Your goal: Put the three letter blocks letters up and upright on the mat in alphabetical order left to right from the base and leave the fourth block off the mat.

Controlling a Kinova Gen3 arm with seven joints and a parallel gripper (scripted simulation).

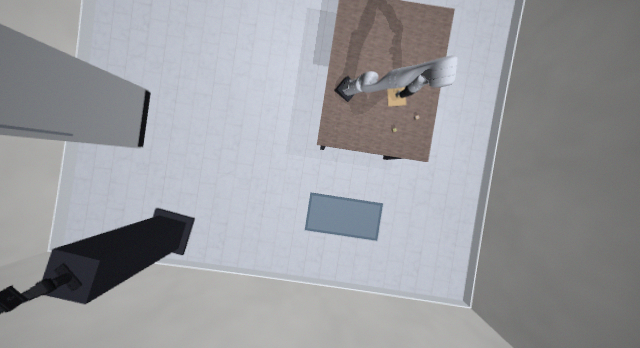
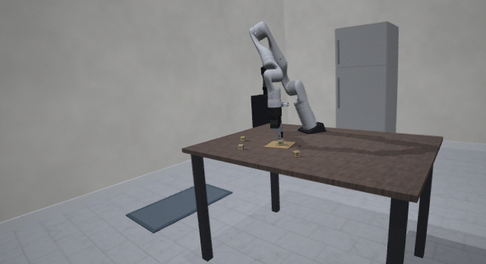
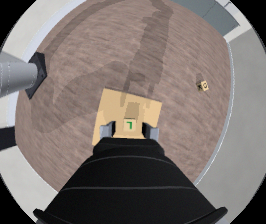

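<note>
My gripper is now 5 cm above the mat, 1 cm to the left of it and 1 cm past it. Round my hand: tan block (19 cm ahead, 12 cm to the right, 4 cm below).
</note>
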